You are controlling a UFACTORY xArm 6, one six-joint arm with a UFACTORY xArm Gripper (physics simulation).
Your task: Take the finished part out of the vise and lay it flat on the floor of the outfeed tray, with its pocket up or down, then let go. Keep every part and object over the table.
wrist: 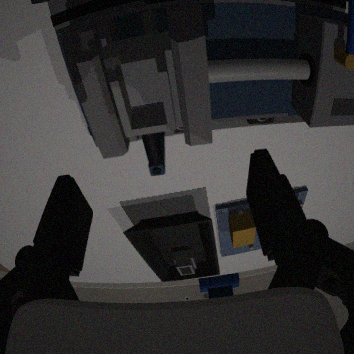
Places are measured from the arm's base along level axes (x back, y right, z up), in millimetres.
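Pixels of known places: gripper, fingertip midpoint: [161, 183].
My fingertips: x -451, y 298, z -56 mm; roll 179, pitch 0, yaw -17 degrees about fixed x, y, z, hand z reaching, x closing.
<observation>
Behind a point stands the place of what it marks.
The finished part [145, 85] {x -448, y 327, z -113 mm}, a grey rectangular block with a pocket, sits between the jaws of the vise [196, 95] {x -423, y 304, z -117 mm} at the upper left of the wrist view, its pocket facing the camera. My gripper [161, 183] {x -451, y 298, z -56 mm} is open and empty, its fingers wide apart on the near side of the vise, with the part beyond the fingertips. A dark, rectangular, open-looking container [145, 245] {x -612, y 46, z -184 mm} lies between and below the fingers in the view. It may be the outfeed tray, but the dim light leaves this unclear. A small square shape shows near its lower end.
A dark stub [156, 155] {x -469, y 270, z -118 mm} sticks out from the vise's near side. The vise's pale round screw [260, 70] {x -373, y 301, z -128 mm} runs right from the jaw. A blue plate with a yellow block [242, 235] {x -440, y 16, z -170 mm} lies partly behind the right finger. A blue bracket [219, 283] is at the bottom edge.
</observation>
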